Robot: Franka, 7 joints.
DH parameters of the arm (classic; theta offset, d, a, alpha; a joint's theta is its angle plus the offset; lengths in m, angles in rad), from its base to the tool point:
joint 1: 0 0.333 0 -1.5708
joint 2: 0 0 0 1.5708
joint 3: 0 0.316 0.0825 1.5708
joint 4: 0 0 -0.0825 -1.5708
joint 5: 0 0.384 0 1.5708
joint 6: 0 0 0.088 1.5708
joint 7: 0 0.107 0 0
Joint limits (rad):
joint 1: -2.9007..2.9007
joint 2: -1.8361..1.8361
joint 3: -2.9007..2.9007
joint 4: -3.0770..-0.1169
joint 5: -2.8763..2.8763
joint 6: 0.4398..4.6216
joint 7: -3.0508..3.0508
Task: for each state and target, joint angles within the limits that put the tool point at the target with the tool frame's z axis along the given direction. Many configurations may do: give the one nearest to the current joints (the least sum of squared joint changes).
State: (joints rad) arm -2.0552 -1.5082 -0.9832 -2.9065 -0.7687 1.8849 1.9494
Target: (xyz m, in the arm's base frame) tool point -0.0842 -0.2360 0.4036 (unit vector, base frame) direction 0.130 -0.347 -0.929
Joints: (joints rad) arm -1.3342 -1.3586 -0.7137 -3.0404 -0.6226 2.0782 1.9494
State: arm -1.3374 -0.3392 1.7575 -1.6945 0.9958 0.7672 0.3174
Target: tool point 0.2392 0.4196 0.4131 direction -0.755 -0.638 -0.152
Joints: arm -1.3264 -0.5971 2.0760 -1.6295 0.4183 0.4822 0.3174
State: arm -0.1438 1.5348 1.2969 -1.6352 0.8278 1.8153 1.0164
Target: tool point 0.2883 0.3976 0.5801 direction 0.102 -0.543 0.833
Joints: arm -0.1505 1.8361 1.9466 -2.0795 1.4482 1.4403 1.0164
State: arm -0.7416 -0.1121 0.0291 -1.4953 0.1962 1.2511 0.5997
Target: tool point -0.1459 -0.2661 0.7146 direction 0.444 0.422 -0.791
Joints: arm -1.1859 -0.5620 -0.6226 -1.6917 0.1635 0.7130 0.5997
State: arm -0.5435 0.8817 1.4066 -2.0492 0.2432 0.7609 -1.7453
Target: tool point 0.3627 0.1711 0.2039 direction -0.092 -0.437 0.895
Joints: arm -0.6889 1.4627 0.8888 -2.1474 1.1063 0.4938 -1.7453
